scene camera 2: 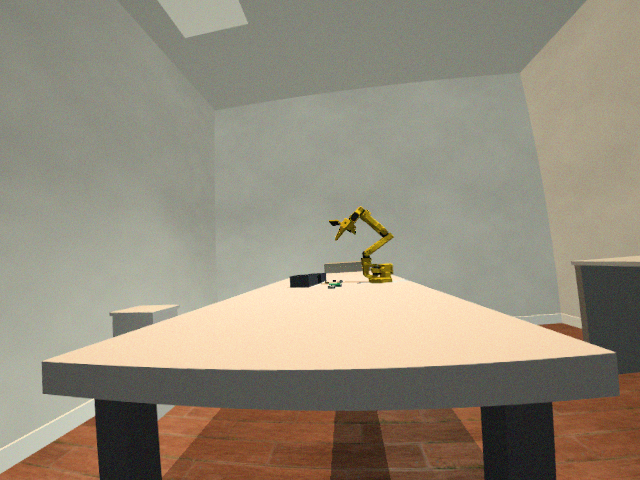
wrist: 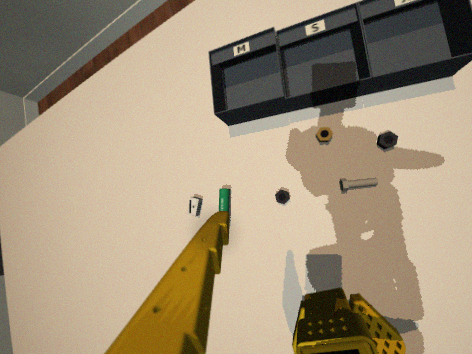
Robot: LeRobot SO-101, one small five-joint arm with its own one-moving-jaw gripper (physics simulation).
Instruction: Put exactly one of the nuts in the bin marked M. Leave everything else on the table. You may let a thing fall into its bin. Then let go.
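Places are measured from the arm's base along level axes (x ahead, y down, z left), in metres.
Pixels of known places: hand, its tool point: (scene camera 2: 336, 239) (wrist: 228, 223); arm's base, origin of its link: (scene camera 2: 375, 282) (wrist: 336, 319).
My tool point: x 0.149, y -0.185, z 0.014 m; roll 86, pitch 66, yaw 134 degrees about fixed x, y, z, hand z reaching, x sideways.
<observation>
For each thing: its top centre in the pictures, then the offset to it from my tool point. "spot": a spot on its surface instead.
- brass nut, centre of its top: (wrist: 324, 133) dx +0.058, dy +0.177, dz -0.070 m
- larger dark nut, centre of its top: (wrist: 388, 139) dx +0.028, dy +0.177, dz -0.126 m
- smaller dark nut, centre of its top: (wrist: 282, 197) dx +0.002, dy +0.177, dz +0.000 m
- bin marked M, a spot on its surface: (wrist: 250, 114) spot: dx +0.113, dy +0.164, dz +0.004 m
- Bin S, centre of its top: (wrist: 320, 47) (scene camera 2: 309, 273) dx +0.136, dy +0.139, dz -0.090 m
- bin, a spot on its surface: (wrist: 415, 69) spot: dx +0.080, dy +0.150, dz -0.159 m
- silver bolt, centre of its top: (wrist: 360, 183) dx -0.008, dy +0.172, dz -0.084 m
- green battery, centre of its top: (wrist: 222, 207) dx +0.012, dy +0.171, dz +0.079 m
- small white-and-black object, centre of its top: (wrist: 192, 206) dx +0.025, dy +0.174, dz +0.125 m
Three nuts lie apart on the table in the wrist view: a brass nut (wrist: 324, 134) in front of the bins, a larger dark nut (wrist: 387, 140) to its right, and a smaller dark nut (wrist: 282, 196) lower, near the middle. The bin marked M (wrist: 250, 114) is the leftmost of the dark bins, and no object shows in the visible part of its floor. My gripper (scene camera 2: 345, 233) (wrist: 223, 219) is open and empty, high above the table; one notched jaw shows in the wrist view and the other is out of the picture. The nuts are too small to tell apart in the scene view.
Bin S (wrist: 320, 94) and another bin (wrist: 415, 69) adjoin bin M on the right. A silver bolt (wrist: 359, 183), a green battery (wrist: 225, 199) and a small white-and-black object (wrist: 195, 205) lie on the table. My arm's yellow base (scene camera 2: 379, 272) stands right of the dark bins (scene camera 2: 305, 281).
</observation>
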